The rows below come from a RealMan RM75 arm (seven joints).
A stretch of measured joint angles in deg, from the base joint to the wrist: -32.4, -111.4, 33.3, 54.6, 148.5, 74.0, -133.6; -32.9, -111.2, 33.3, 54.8, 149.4, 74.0, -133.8; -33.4, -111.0, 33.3, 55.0, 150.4, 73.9, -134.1; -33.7, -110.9, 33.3, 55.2, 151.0, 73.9, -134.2; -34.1, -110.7, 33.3, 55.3, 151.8, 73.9, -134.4; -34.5, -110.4, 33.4, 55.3, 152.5, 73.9, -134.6; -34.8, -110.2, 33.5, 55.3, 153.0, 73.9, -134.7; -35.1, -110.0, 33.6, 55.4, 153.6, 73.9, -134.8; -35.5, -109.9, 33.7, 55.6, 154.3, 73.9, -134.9; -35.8, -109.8, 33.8, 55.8, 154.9, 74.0, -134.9; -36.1, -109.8, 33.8, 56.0, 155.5, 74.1, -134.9; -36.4, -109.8, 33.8, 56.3, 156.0, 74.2, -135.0; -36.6, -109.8, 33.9, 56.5, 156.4, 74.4, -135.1; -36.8, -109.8, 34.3, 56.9, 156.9, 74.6, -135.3; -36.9, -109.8, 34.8, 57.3, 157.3, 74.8, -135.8; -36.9, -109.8, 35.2, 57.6, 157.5, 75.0, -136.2; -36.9, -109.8, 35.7, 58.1, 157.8, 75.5, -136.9; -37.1, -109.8, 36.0, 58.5, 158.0, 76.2, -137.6; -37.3, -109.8, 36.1, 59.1, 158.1, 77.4, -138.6
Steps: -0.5, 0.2, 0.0, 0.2, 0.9, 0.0, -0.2; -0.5, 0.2, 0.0, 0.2, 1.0, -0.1, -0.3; -0.3, 0.1, 0.0, 0.2, 0.6, 0.0, -0.1; -0.4, 0.2, 0.0, 0.1, 0.8, 0.0, -0.2; -0.4, 0.3, 0.1, 0.0, 0.7, 0.0, -0.2; -0.3, 0.2, 0.1, 0.0, 0.5, 0.0, -0.1; -0.3, 0.2, 0.1, 0.1, 0.6, 0.0, -0.1; -0.4, 0.1, 0.1, 0.2, 0.7, 0.0, -0.1; -0.3, 0.1, 0.1, 0.2, 0.6, 0.1, 0.0; -0.3, 0.0, 0.0, 0.2, 0.6, 0.1, 0.0; -0.3, 0.0, 0.0, 0.3, 0.5, 0.1, -0.1; -0.2, 0.0, 0.1, 0.2, 0.4, 0.2, -0.1; -0.2, 0.0, 0.4, 0.4, 0.5, 0.2, -0.2; -0.1, 0.0, 0.5, 0.4, 0.4, 0.2, -0.5; 0.0, 0.0, 0.4, 0.3, 0.2, 0.2, -0.4; 0.0, 0.0, 0.5, 0.5, 0.3, 0.5, -0.7; -0.2, 0.0, 0.3, 0.4, 0.2, 0.7, -0.7; -0.2, 0.0, 0.1, 0.6, 0.1, 1.2, -1.0
